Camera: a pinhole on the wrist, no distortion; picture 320 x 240 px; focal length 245.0 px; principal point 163.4 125.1 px. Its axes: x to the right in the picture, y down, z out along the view. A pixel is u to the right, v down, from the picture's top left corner.
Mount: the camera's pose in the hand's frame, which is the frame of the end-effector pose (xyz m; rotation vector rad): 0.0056 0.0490 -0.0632 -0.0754 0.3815 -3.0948
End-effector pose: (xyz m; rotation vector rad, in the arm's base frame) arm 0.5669 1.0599 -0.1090 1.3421 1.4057 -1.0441
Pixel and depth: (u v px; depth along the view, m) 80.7 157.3 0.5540
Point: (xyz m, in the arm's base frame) 0.4400 0.6703 -0.4316
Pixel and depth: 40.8 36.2 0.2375
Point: 0.6546 0.9190 -0.2825
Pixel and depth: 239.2 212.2 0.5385
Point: 0.3187 0.6075 -0.0841
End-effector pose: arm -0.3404 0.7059 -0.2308 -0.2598 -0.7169 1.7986
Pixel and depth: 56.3 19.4 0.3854
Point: -0.6772 0.7417 0.0018
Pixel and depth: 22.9 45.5 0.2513
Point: -0.5513 0.7747 -0.0919
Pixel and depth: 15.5 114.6 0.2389
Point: -0.4844 0.7978 -0.0761
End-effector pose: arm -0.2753 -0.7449 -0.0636 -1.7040 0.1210 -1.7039
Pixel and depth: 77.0 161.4 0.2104
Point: -0.1589 -0.7180 0.0447
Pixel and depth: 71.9 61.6 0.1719
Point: -0.1436 -0.7796 -0.0125
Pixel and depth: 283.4 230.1 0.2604
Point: -0.1884 -0.5262 -0.0651
